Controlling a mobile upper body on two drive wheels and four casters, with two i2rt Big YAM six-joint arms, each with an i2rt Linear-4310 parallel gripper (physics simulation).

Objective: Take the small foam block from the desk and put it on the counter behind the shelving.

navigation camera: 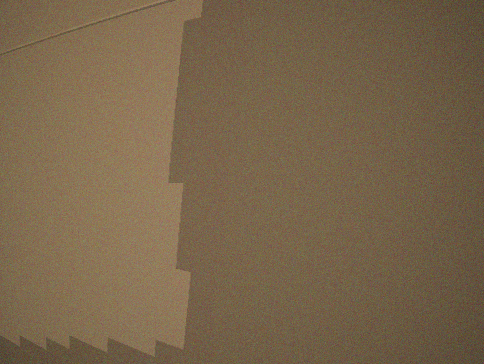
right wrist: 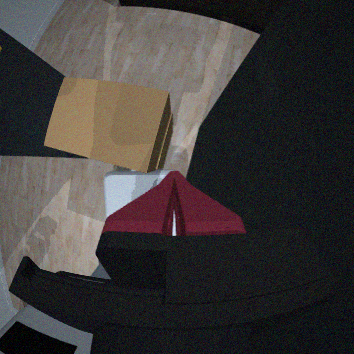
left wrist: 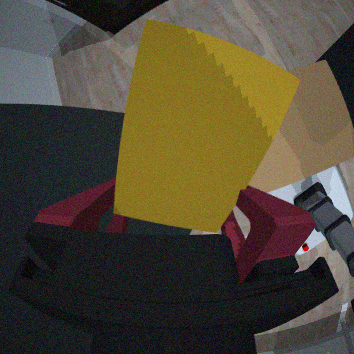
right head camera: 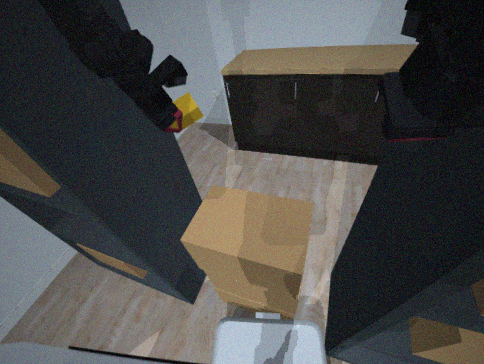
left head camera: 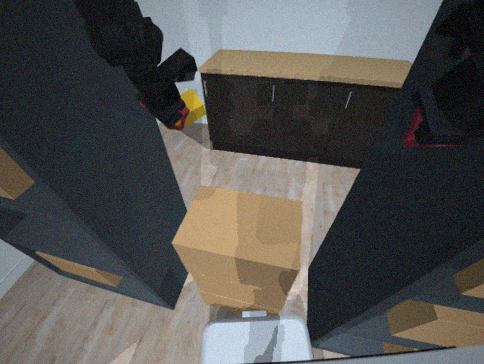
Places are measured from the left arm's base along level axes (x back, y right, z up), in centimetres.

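Pixels of known places: left gripper, fingertip midpoint: (left wrist: 173, 177) (right head camera: 173, 125) (left head camera: 173, 122); right gripper, fingertip midpoint: (right wrist: 173, 178) (right head camera: 389, 137) (left head camera: 404, 142).
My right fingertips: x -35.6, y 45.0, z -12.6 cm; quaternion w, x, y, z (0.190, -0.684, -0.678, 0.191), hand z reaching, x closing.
Ahead of a thing's pixels: the offset from my right fingertips to its top centre. "spot": to the spot under its first point. Level surfaces: height alone.
A yellow foam block {dx -25.5, dy -41.3, dz -1.5 cm} (left head camera: 194, 105) (right head camera: 189, 110) (left wrist: 200, 125) is held between the red fingers of my left gripper (left wrist: 173, 177), which is shut on it beside the left shelving. My right gripper (right wrist: 173, 178) is shut with its fingertips together and holds nothing, in front of the right shelving. The counter {dz -37.3 cm} (left head camera: 310, 67) (right head camera: 320, 60), with a light wooden top and dark doors, stands against the back wall beyond the gap between the shelving units. The foam block is apart from the counter. The desk does not show in these views.
A tall cardboard box stack {spot: dx -15.6, dy -25.9, dz -47.4 cm} (left head camera: 245, 225) (right head camera: 255, 220) (right wrist: 110, 120) stands in the gap, right in front of my white base (left head camera: 255, 340) (right head camera: 270, 342); cardboard fills the navigation view (navigation camera: 100, 175). Dark shelving units stand at the left (left head camera: 100, 150) (right head camera: 115, 150) and the right (left head camera: 365, 225) (right head camera: 390, 225).
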